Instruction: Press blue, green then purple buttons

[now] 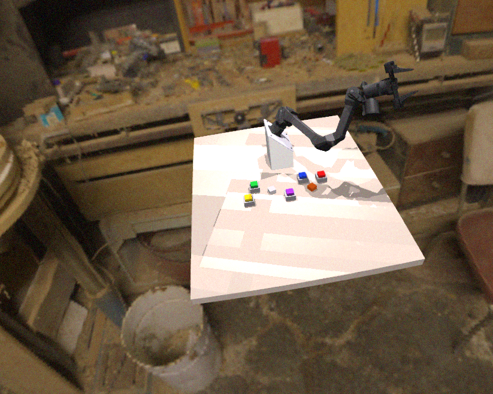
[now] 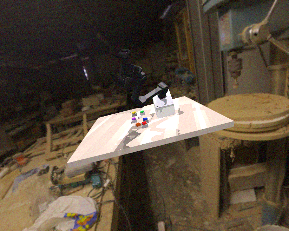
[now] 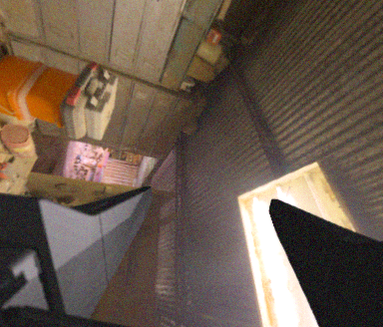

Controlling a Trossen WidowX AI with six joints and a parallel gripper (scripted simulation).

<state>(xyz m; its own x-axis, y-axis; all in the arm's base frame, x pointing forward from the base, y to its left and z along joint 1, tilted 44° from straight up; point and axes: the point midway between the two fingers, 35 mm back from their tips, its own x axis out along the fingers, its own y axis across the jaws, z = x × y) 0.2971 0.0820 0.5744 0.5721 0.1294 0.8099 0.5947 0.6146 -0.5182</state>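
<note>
Right now the blue button is 160 mm behind my gripper tip, 410 mm to the right of it and 470 mm below it. The rest, counted from my gripper tip: red button: 130 mm behind, 330 mm to the right, 470 mm below; then purple button: 70 mm behind, 510 mm to the right, 470 mm below; then orange block: 90 mm behind, 390 mm to the right, 490 mm below.
</note>
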